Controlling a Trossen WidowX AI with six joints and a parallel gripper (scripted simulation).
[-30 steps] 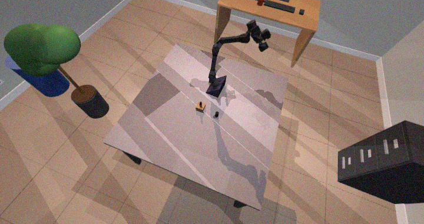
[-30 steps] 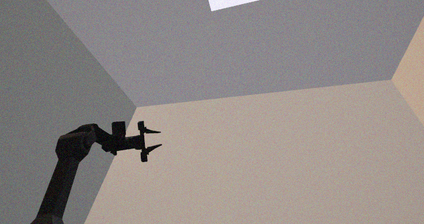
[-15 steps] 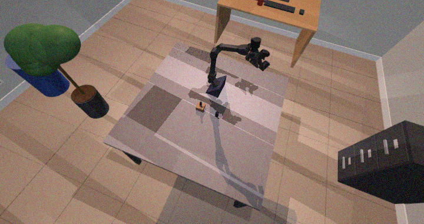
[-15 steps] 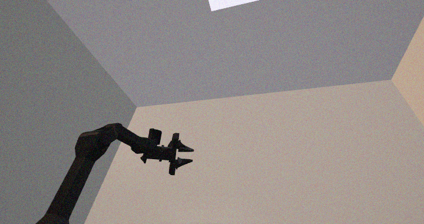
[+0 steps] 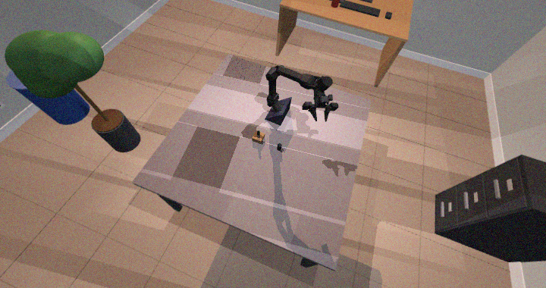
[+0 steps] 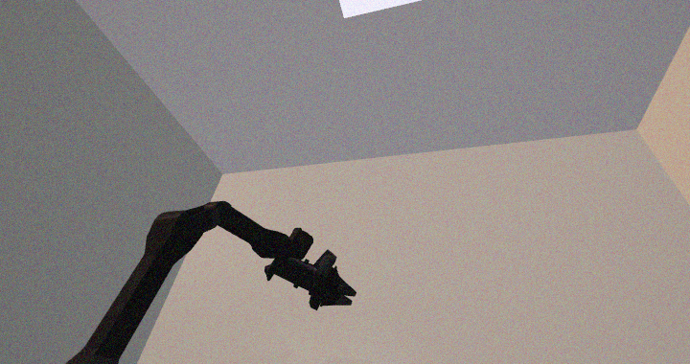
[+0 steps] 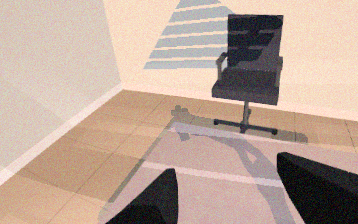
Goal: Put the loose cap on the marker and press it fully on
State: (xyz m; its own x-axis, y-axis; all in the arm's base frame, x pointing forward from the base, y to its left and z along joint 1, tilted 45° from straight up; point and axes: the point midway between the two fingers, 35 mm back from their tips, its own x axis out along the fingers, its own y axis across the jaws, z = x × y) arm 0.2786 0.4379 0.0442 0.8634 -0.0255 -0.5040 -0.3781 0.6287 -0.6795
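Right now my gripper tip is 20 cm to the left of the marker cap and 41 cm above it.
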